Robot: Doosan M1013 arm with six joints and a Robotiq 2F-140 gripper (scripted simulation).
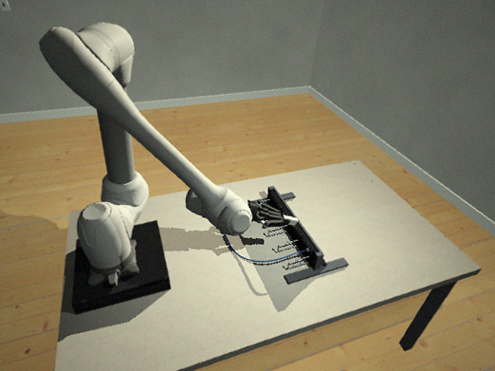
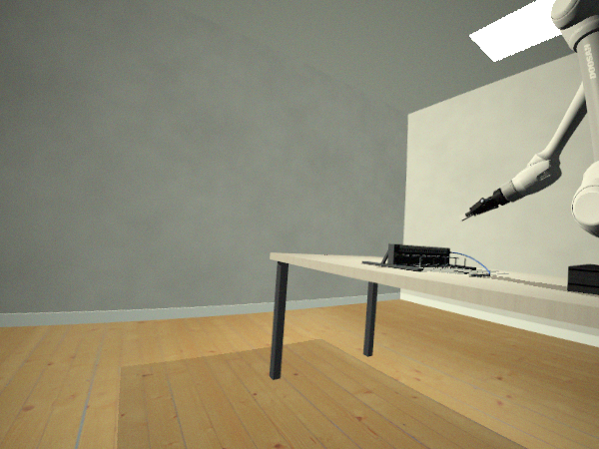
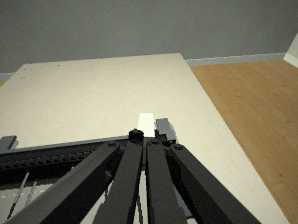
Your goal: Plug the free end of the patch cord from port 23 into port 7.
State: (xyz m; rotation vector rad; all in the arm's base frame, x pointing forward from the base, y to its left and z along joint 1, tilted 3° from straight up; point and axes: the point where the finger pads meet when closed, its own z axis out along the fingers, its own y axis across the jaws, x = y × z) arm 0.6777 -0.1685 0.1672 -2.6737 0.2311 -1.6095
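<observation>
My gripper is now 32 cm to the right of the cord plug, 26 cm above it and 19 cm past it.
</observation>
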